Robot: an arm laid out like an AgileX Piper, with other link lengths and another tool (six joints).
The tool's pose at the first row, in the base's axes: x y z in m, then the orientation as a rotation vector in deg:
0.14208 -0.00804 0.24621 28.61 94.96 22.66
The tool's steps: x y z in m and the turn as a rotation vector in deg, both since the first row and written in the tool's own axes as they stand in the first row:
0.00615 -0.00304 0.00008 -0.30 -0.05 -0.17
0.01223 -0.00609 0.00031 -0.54 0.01 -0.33
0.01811 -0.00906 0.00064 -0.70 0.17 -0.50
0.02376 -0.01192 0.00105 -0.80 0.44 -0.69
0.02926 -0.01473 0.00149 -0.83 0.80 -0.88
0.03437 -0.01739 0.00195 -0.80 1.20 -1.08
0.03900 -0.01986 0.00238 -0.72 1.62 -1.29
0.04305 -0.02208 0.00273 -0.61 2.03 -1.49
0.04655 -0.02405 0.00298 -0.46 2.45 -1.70
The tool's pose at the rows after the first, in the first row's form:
0.14120 -0.00733 0.23944 28.25 94.86 22.76
0.14047 -0.00666 0.23271 27.93 94.89 22.86
0.13987 -0.00604 0.22617 27.64 95.03 22.91
0.13938 -0.00545 0.21987 27.37 95.30 22.94
0.13895 -0.00490 0.21372 27.14 95.67 22.93
0.13859 -0.00443 0.20797 26.95 96.10 22.88
0.13827 -0.00406 0.20273 26.77 96.57 22.79
0.13797 -0.00378 0.19811 26.63 97.03 22.68
0.13764 -0.00358 0.19411 26.51 97.51 22.53

